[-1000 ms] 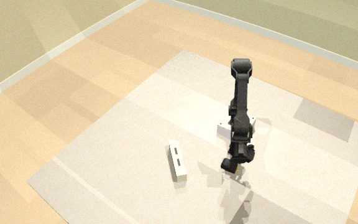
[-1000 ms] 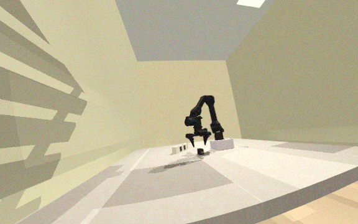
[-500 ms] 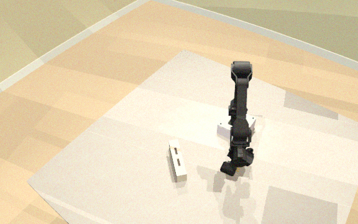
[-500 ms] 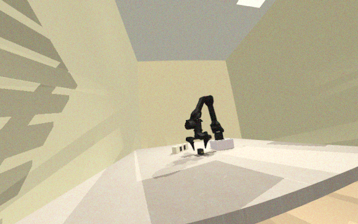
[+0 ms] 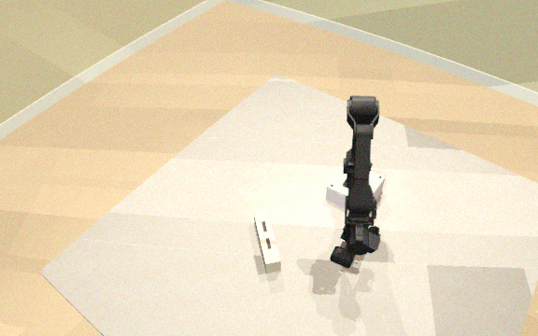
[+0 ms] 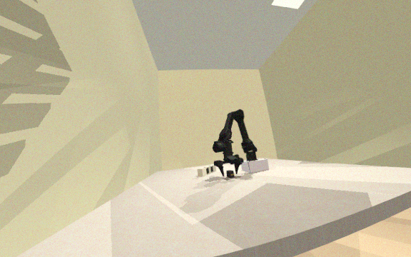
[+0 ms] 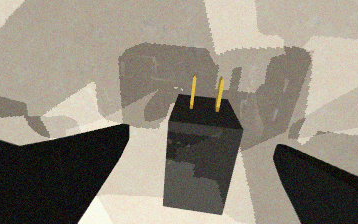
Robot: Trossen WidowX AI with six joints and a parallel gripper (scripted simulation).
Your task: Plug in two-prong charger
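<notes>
Now: the charger 20 mm to the left of my gripper tip and 10 mm above it.
</notes>
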